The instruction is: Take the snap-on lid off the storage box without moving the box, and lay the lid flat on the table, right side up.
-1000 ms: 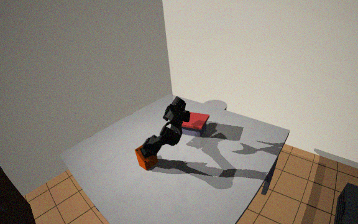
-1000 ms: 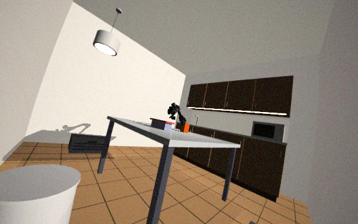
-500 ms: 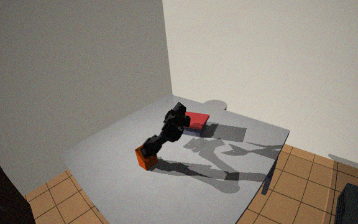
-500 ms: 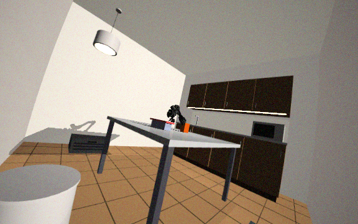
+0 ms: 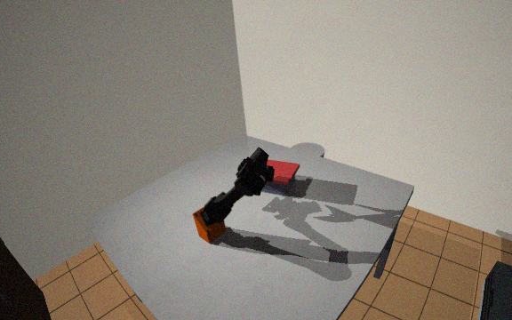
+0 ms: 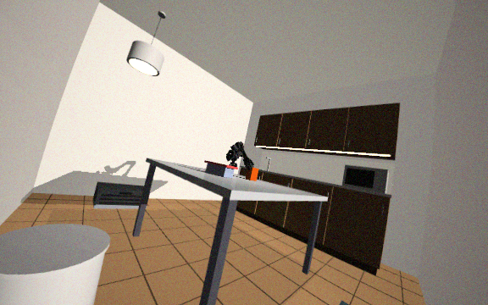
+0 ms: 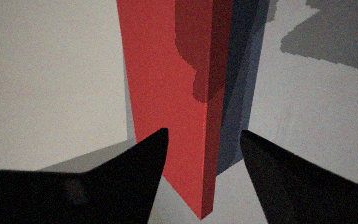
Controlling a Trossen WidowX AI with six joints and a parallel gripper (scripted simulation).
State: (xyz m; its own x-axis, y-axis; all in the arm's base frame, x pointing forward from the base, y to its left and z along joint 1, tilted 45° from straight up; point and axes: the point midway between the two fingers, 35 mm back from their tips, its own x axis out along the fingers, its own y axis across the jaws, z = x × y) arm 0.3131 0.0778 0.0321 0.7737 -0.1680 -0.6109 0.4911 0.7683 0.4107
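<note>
Right now my gripper tip is 9 cm short of the red lid, 4 cm to the right of it and 2 cm above it. The rest, counted from my gripper tip: storage box 9 cm ahead, 7 cm below, 4 cm to the left.
</note>
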